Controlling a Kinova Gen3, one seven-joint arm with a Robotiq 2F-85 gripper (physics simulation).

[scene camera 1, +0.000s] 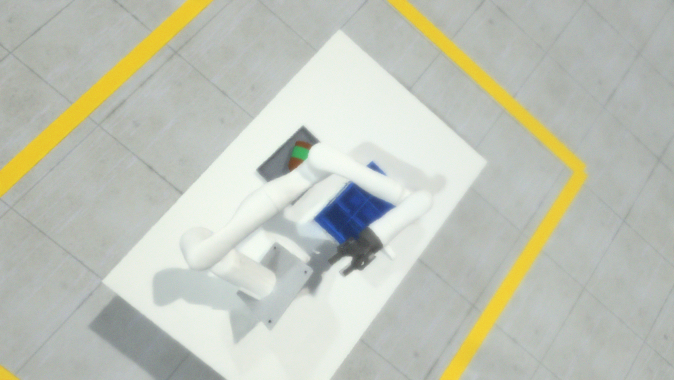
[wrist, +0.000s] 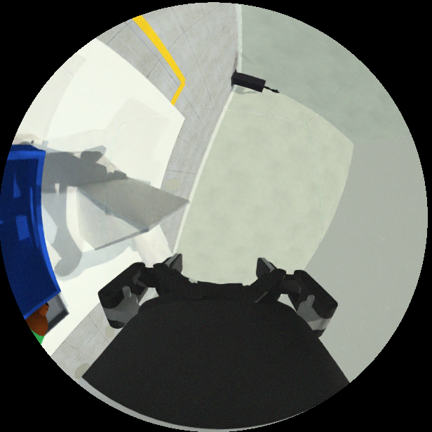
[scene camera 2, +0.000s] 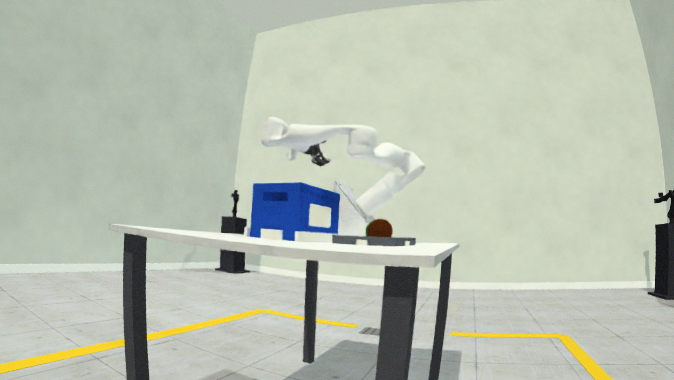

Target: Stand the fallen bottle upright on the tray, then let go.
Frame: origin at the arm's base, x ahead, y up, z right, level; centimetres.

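Where they show: gripper, fingertip midpoint: [scene camera 1: 335, 268] [scene camera 2: 326, 151]; arm's base at its link origin: [scene camera 1: 264, 283] [scene camera 2: 362, 208].
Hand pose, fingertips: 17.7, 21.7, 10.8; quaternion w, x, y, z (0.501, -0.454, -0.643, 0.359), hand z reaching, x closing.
Observation:
Each offset is from my fingertips to the top centre of the thing, as dx, dy, dz. Level surfaces: height alone.
The brown bottle @(+22.5, -28.5, -29.0) [scene camera 1: 300, 153] [scene camera 2: 379, 228] [wrist: 39, 322] with a green label lies on its side on the dark grey tray @(+22.3, -33.8, -29.2) [scene camera 1: 274, 166] [scene camera 2: 345, 240] [wrist: 59, 312]. In scene camera 1 the arm hides part of the bottle and tray; in the wrist view parts of both show at the lower left edge. In scene camera 2 the round brown end of the bottle faces the camera. My gripper [scene camera 1: 338, 267] [scene camera 2: 323, 163] [wrist: 219, 264] is open and empty. It is raised above the table, on the far side of the blue bins from the tray, well away from the bottle.
Blue bins [scene camera 1: 345, 222] [scene camera 2: 276, 215] [wrist: 20, 265] stand on the white table @(dy -36.4) [scene camera 1: 345, 80] [scene camera 2: 425, 248], between the tray and my gripper, below the arm. The arm's grey base plate [scene camera 1: 290, 295] is bolted beside them. My forearm and elbow pass over the bins and the tray's edge.

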